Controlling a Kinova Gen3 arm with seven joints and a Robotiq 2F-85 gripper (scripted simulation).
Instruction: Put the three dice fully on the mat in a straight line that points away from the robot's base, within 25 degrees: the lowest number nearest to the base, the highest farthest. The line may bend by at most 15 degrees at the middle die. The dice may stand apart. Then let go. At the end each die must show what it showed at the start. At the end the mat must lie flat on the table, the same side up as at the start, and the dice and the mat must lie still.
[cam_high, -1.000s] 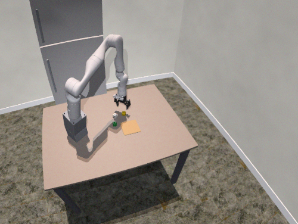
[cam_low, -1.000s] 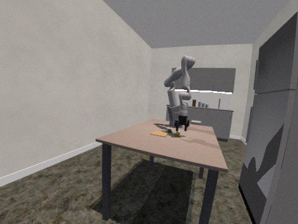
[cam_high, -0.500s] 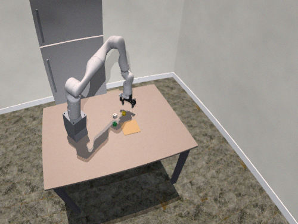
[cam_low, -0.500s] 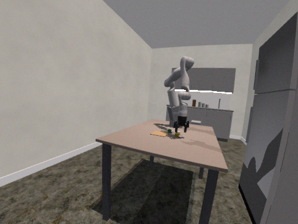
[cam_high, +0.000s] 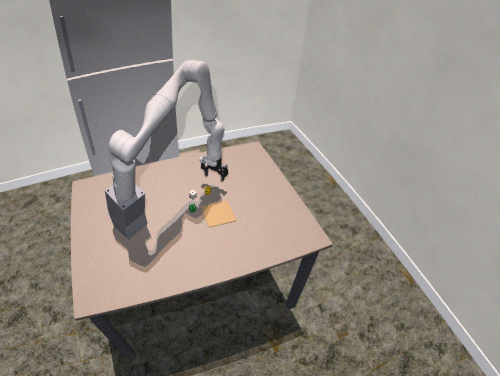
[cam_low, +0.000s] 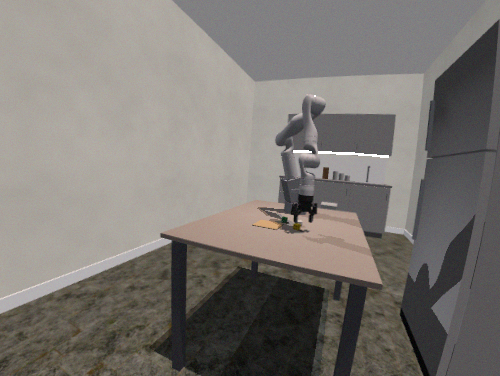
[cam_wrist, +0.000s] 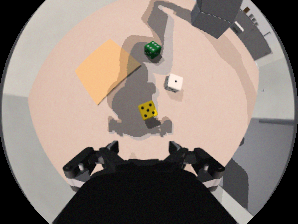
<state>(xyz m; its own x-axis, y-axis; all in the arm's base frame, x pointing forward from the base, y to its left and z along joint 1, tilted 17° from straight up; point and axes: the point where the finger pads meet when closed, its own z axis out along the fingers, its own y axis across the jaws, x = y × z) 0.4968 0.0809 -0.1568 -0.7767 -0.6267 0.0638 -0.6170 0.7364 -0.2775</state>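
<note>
Right now the white die is 13 cm behind my hand, 2 cm to the right of it and 4 cm below it. The rest, counted from my hand: mat 7 cm behind, 19 cm to the right, 6 cm below; then green die 17 cm behind, 11 cm to the right, 4 cm below; then yellow die 5 cm behind, 3 cm to the right, 4 cm below.
</note>
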